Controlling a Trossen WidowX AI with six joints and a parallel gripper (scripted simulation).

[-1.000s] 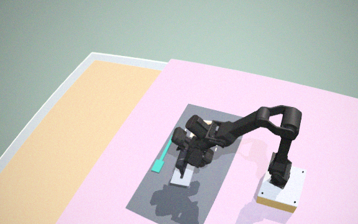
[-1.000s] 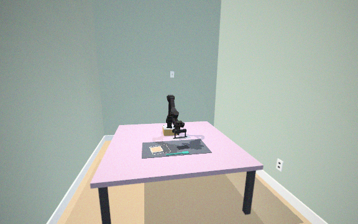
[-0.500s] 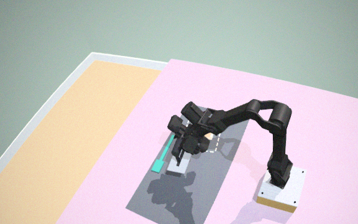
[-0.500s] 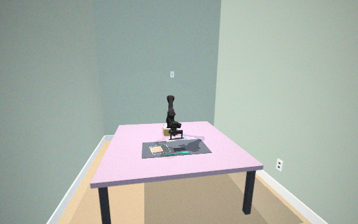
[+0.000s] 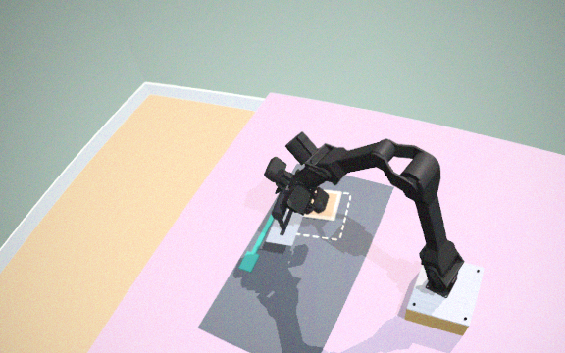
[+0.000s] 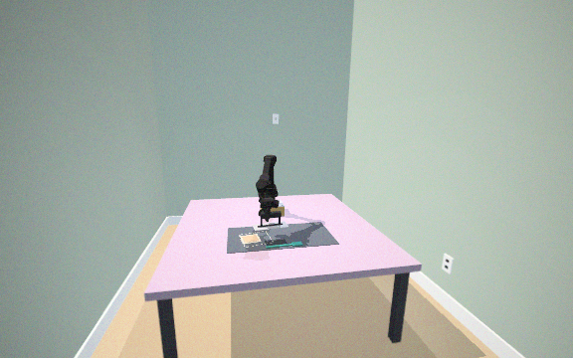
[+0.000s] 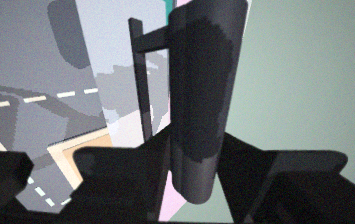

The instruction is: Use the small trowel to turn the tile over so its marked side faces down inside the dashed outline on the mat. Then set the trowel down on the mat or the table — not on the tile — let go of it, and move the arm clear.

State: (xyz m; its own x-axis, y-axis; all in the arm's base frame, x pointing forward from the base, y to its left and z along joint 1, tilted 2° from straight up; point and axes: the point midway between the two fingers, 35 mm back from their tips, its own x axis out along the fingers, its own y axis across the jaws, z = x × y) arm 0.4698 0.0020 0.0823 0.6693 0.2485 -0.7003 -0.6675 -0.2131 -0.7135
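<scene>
Right now the teal trowel is 30 mm ahead of my gripper tip, 120 mm to the left of it and 130 mm below it. Also, from my gripper tip: tile (40 mm behind, 110 mm to the right, 130 mm below); then grey mat (100 mm behind, 70 mm to the left, 160 mm below).
</scene>
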